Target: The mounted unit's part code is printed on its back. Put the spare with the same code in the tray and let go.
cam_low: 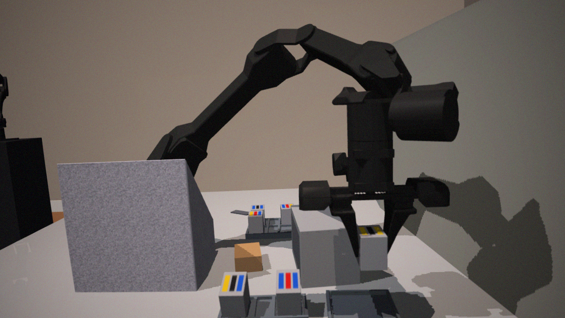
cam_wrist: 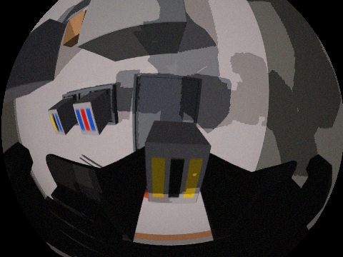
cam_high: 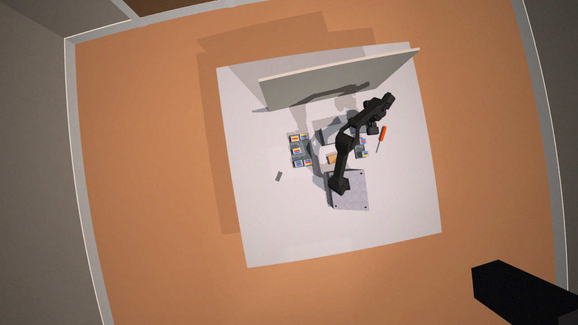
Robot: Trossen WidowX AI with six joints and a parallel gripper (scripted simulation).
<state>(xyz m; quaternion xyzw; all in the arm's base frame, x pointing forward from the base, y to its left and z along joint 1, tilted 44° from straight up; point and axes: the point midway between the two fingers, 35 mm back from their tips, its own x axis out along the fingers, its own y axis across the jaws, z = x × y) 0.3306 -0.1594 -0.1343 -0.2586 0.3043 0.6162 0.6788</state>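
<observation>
Now: the tray 10 mm behind my gripper tip, 10 mm to the left of it and 90 mm below it. The rest, counted from my gripper tip: rack: 150 mm behind, 30 mm to the left, 90 mm below; blue pen: 10 mm ahead, 70 mm to the right, 90 mm below; mounted unit: 40 mm behind, 190 mm to the left, 50 mm below.
</observation>
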